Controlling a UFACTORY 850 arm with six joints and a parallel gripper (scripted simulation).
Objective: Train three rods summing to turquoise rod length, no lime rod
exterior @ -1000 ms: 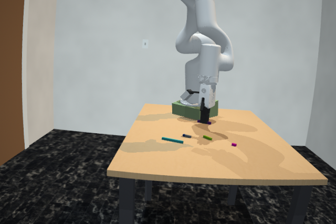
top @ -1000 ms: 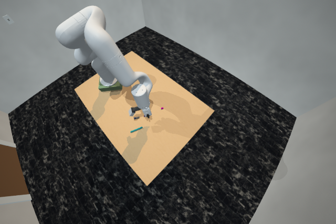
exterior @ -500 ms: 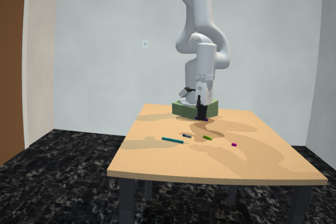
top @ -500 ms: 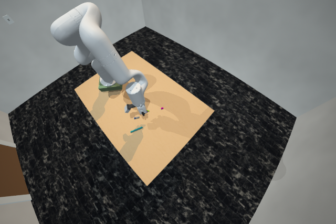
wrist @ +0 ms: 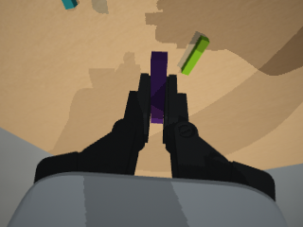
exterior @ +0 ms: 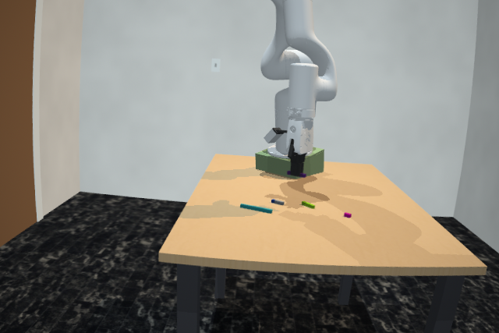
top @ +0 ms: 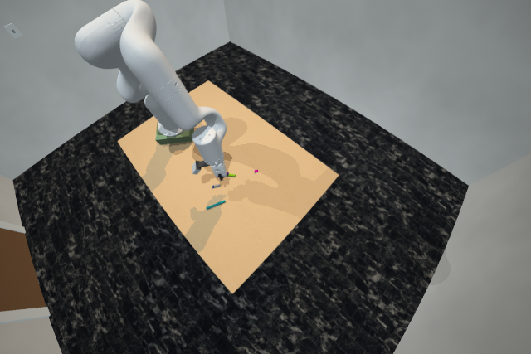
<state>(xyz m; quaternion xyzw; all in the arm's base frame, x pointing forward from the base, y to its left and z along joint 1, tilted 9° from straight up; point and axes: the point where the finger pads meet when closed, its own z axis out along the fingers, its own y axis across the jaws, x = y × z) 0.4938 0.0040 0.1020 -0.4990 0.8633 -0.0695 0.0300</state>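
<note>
Right now my hand is 2 cm past the grey rod, 4 cm to the left of it and 12 cm above it. Round my hand: purple rod (2 cm below); then lime rod (2 cm behind, 5 cm to the left, 12 cm below); then blue rod (4 cm behind, 6 cm to the right, 12 cm below).
</note>
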